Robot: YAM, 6 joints.
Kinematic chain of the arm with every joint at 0, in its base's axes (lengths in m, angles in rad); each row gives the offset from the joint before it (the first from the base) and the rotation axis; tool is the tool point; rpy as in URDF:
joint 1: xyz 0 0 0.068 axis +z
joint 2: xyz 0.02 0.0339 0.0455 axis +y
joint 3: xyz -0.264 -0.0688 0 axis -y
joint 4: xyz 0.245 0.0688 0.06 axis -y
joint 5: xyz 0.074 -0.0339 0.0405 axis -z
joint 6: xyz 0.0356 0 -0.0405 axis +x
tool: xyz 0 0 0 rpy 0 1.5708 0
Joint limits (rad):
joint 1: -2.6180..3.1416
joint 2: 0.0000..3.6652
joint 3: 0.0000..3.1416
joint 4: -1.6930..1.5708
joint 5: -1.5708..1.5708
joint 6: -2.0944..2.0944
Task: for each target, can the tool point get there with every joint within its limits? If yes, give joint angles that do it. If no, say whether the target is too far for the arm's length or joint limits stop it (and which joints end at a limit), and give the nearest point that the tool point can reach.
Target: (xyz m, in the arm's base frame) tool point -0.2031 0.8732 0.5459
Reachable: no: too far | nearest point -0.1317 0.5661 0.3904 | short by 0.352 m
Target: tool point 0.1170 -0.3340 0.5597
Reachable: yes | joints 1.8922 0.4729 2.0767 0.6725 0.1564 -0.9753
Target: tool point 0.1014 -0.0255 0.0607
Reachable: yes | joints -0.2725 1.8651 0.4264 -1.0031 -0.0771 -0.0679
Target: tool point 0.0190 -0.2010 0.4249
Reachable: yes | joints -1.5147 0.9115 0.8853 0.4951 -0.2176 -0.7993
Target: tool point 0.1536 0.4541 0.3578
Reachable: yes | joints 1.2171 2.0362 2.0258 -0.4659 -0.3805 -1.7164
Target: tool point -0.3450 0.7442 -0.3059
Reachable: no: too far | nearest point -0.2416 0.5211 -0.1770 | short by 0.278 m
